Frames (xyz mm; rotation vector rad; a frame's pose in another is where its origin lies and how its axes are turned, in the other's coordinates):
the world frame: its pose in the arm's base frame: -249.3 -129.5 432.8 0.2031 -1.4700 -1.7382
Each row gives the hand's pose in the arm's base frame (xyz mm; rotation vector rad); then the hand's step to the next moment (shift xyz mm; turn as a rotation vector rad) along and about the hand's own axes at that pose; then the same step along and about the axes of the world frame.
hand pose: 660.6 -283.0 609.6 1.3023 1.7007 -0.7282
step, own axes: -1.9 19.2 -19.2 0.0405 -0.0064 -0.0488
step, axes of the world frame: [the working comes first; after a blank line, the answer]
step, axes of the arm's base frame: 13.3 20.8 11.6 -0.0234 0.0578 -0.0132

-18.1 17.1 11.0 -0.0286 -0.0211 0.0529
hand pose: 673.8 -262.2 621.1 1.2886 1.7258 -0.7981
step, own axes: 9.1 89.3 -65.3 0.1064 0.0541 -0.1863
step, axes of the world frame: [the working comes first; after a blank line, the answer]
step, axes of the arm's base frame: 69.1 84.4 20.8 -0.0072 0.2210 -0.0088

-93.0 53.9 27.7 -0.1465 -0.0047 0.1657
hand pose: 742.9 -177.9 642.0 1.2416 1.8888 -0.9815
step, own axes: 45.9 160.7 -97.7 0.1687 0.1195 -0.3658
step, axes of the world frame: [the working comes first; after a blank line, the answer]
step, axes of the arm's base frame: 123.5 146.8 -26.4 0.0116 0.4198 0.0133

-187.4 40.4 27.2 -0.2833 0.0296 0.3089
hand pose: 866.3 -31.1 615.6 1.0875 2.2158 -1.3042
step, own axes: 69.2 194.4 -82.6 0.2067 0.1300 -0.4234
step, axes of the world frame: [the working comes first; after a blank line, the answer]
step, axes of the arm's base frame: 109.7 155.7 -114.5 -0.0003 0.4886 0.0132

-217.5 -43.1 15.5 -0.3217 0.0258 0.3670
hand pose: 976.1 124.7 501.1 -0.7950 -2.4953 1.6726
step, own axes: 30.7 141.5 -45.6 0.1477 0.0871 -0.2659
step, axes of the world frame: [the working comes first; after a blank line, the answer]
step, axes of the arm's base frame: 42.7 93.2 -112.0 -0.0136 0.3161 -0.0009

-131.6 -75.0 9.9 -0.2031 0.0020 0.2426
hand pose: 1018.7 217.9 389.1 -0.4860 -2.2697 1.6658
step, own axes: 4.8 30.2 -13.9 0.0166 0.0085 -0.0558
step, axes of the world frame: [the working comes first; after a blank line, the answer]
step, axes of the arm's base frame: 4.5 22.4 -24.6 0.0092 0.0575 0.0087

-27.1 -18.8 6.5 -0.0411 0.0137 0.0398
